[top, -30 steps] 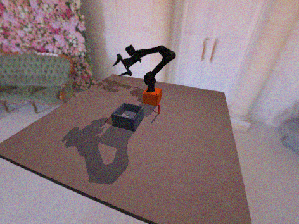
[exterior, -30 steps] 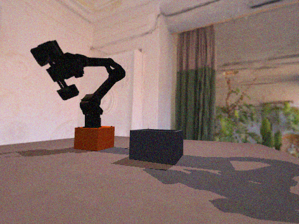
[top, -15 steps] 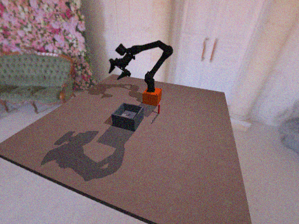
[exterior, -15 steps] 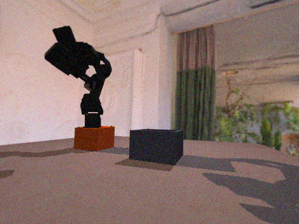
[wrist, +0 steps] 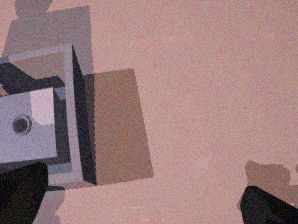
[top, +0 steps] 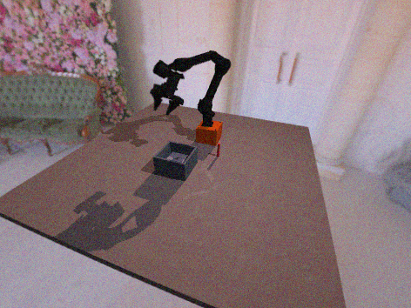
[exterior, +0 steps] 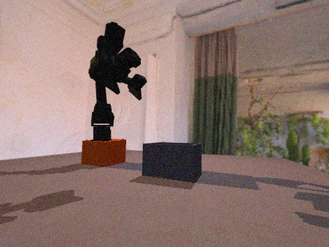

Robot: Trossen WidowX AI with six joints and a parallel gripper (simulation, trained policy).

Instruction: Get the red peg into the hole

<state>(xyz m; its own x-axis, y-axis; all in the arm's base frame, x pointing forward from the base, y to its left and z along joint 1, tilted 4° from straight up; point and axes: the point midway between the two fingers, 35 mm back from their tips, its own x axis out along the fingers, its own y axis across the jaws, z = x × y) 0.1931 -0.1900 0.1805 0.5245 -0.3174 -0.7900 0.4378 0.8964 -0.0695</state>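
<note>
My gripper tip is 300 mm to the right of the red peg, 200 mm above it and 30 mm past it. Round my gripper tip: dark box 210 mm below, 120 mm ahead, 110 mm to the left; grey plate 190 mm below, 120 mm ahead, 110 mm to the left.
</note>
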